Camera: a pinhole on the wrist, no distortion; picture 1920 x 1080 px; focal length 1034.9 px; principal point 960.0 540.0 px. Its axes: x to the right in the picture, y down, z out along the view. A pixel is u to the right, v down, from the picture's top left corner.
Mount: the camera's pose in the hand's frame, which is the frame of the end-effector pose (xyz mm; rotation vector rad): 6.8 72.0 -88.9 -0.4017 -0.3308 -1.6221
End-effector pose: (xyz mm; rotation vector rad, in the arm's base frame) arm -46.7 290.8 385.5 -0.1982 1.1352 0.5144
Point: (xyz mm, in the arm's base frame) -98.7 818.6 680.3
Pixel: 544 180
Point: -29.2 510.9 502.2
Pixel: 965 311
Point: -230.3 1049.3 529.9
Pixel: 107 459
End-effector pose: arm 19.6 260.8 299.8 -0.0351 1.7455 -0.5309
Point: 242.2 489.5 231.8
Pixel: 669 212
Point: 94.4 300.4 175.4
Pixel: 1229 981
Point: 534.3 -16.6 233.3
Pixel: 1829 556
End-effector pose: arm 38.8 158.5 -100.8 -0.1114 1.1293 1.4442
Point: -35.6 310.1 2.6
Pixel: 1046 731
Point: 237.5 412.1 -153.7
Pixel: outside the picture
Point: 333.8 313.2 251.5
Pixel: 1748 36
